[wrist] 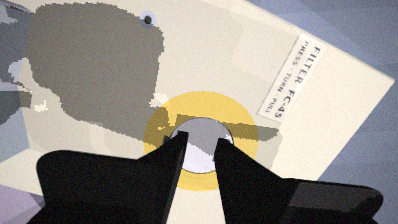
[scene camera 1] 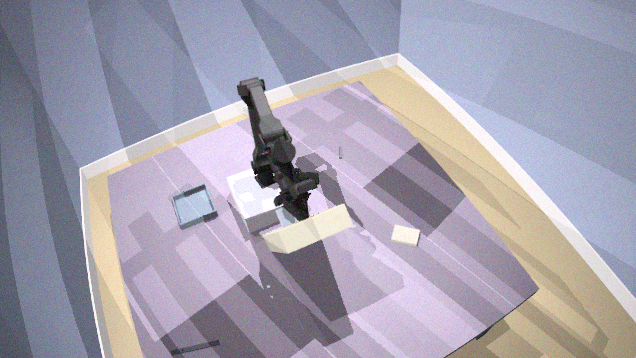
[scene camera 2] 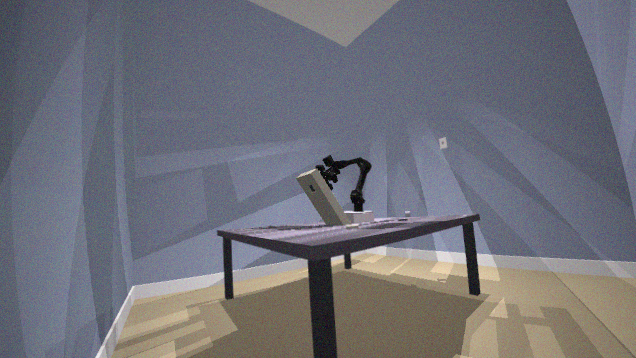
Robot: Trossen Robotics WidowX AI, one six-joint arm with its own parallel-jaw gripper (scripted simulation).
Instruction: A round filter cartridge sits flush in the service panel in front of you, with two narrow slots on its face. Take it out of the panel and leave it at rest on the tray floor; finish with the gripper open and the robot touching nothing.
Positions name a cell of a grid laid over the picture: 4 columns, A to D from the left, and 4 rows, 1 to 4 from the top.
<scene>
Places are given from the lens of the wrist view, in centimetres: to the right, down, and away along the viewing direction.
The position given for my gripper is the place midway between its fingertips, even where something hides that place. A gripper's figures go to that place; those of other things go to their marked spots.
my gripper (wrist: C3): 0, 2, 11
pale grey filter cartridge (wrist: C3): 0, 1, 10
cream service panel (wrist: B2): -5, -2, 8
</scene>
